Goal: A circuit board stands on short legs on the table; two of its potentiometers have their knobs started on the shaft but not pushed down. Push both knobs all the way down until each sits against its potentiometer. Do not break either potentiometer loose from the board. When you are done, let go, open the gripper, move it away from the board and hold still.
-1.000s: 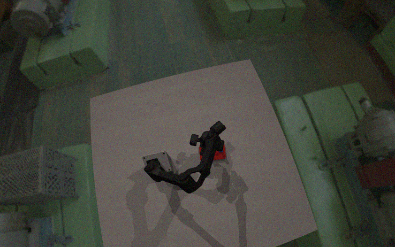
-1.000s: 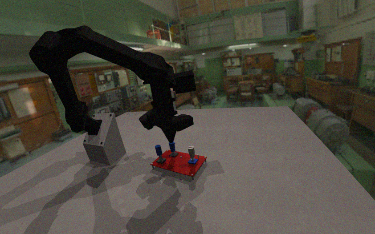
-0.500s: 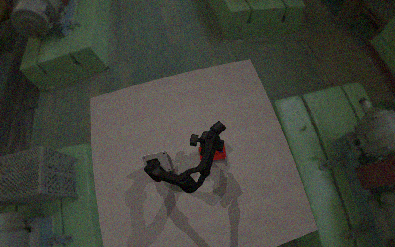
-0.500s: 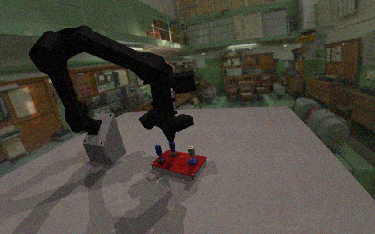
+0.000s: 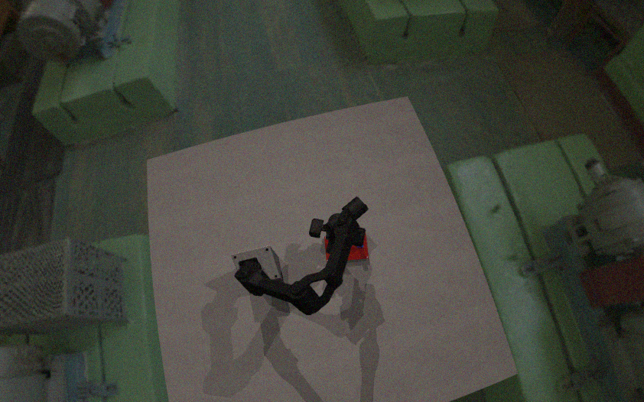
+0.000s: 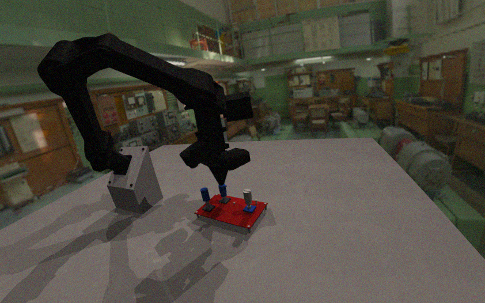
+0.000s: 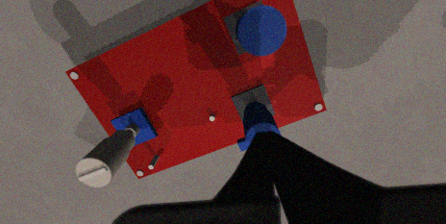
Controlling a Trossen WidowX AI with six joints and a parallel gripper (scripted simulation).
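Now: the blue knob 1 cm below my gripper tip.
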